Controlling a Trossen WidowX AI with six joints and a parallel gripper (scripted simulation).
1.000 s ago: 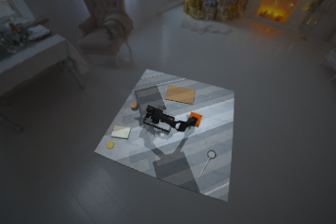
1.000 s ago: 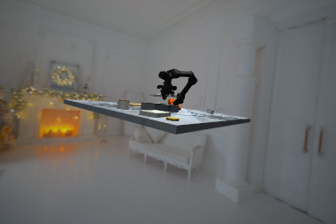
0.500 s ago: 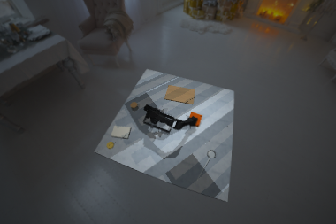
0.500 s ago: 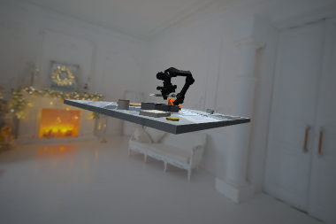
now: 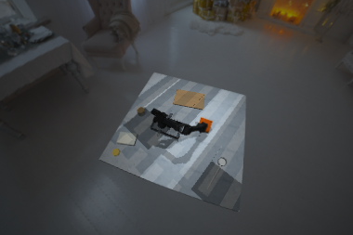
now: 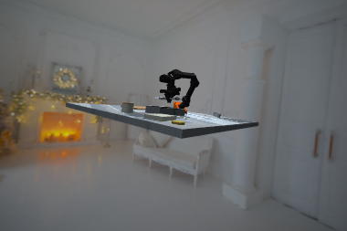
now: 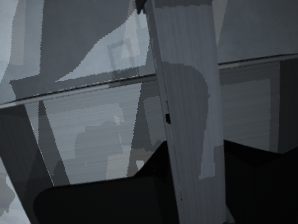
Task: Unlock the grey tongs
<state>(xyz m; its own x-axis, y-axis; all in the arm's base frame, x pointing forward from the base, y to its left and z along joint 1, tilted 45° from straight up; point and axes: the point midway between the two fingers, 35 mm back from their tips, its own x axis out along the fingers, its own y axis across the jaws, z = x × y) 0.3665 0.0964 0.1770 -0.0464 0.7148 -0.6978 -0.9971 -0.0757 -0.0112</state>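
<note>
My gripper tip is 90 mm past the wooden board, 500 mm to the left of it and 90 mm above it. Also, from my gripper tip: pale flat block: 290 mm ahead, 250 mm to the left, 80 mm below; then brown cup: 320 mm ahead, 80 mm to the right, 60 mm below; then roasting tin: 20 mm behind, 50 mm to the right, 70 mm below.
</note>
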